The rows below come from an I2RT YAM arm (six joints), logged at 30 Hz.
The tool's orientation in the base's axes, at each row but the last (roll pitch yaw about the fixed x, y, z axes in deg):
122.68, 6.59, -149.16
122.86, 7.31, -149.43
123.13, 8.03, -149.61
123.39, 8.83, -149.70
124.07, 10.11, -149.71
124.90, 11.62, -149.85
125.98, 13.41, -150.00
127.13, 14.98, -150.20
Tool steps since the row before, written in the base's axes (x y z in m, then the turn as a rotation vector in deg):
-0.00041, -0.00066, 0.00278, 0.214, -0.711, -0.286
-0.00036, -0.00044, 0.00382, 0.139, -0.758, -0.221
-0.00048, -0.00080, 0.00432, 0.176, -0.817, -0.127
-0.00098, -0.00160, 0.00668, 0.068, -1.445, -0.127
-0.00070, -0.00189, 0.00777, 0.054, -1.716, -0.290
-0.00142, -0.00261, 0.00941, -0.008, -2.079, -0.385
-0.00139, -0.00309, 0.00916, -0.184, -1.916, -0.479
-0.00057, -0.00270, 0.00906, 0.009, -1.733, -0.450
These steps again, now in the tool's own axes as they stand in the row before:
0.00037, 0.00220, -0.00183, 0.212, -0.611, -0.464
0.00004, 0.00313, -0.00226, 0.292, -0.548, -0.507
0.00021, 0.00343, -0.00277, 0.277, -0.509, -0.616
0.00061, 0.00524, -0.00451, 0.682, -0.724, -1.058
0.00017, 0.00585, -0.00550, 0.857, -0.963, -1.171
0.00059, 0.00710, -0.00683, 1.107, -1.162, -1.376
0.00055, 0.00656, -0.00721, 1.198, -1.088, -1.147
-0.00057, 0.00611, -0.00721, 0.941, -1.081, -1.073

